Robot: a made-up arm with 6 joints. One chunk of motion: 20 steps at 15 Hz.
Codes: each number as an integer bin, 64 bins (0 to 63) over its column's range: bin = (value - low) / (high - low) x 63, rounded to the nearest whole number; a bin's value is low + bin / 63 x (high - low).
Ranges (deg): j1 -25..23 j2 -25..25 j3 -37..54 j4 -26..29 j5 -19..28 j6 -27..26
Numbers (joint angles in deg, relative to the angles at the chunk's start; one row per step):
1: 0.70 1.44 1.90 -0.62 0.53 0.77
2: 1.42 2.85 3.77 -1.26 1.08 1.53
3: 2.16 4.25 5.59 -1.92 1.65 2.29
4: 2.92 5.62 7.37 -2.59 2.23 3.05
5: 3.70 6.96 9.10 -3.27 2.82 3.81
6: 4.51 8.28 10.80 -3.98 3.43 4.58
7: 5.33 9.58 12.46 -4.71 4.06 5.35
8: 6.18 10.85 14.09 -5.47 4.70 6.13
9: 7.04 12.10 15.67 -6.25 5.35 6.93
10: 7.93 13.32 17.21 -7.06 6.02 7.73
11: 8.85 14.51 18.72 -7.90 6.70 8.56
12: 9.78 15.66 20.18 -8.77 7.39 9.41
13: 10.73 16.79 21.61 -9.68 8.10 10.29
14: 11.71 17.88 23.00 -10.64 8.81 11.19
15: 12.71 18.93 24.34 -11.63 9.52 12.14
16: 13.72 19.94 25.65 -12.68 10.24 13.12
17: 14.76 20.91 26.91 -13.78 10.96 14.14
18: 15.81 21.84 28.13 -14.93 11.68 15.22
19: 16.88 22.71 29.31 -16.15 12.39 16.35
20: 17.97 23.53 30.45 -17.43 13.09 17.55
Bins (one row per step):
1: 34 33 27 29 26 33
2: 35 35 28 28 27 34
3: 36 37 29 28 28 35
4: 37 39 31 27 28 36
5: 38 40 32 26 29 37
6: 39 42 33 25 30 38
7: 40 44 34 24 31 38
8: 41 45 35 24 32 39
9: 42 47 36 23 33 40
10: 43 48 38 22 34 41
11: 44 50 39 21 34 42
12: 46 51 40 20 35 43
13: 47 53 41 19 36 44
14: 48 54 42 18 37 45
15: 49 55 42 16 38 47
16: 51 57 43 15 39 48
17: 52 58 44 14 40 49
18: 54 59 45 13 41 50
19: 55 60 46 11 42 52
20: 56 61 47 10 43 53

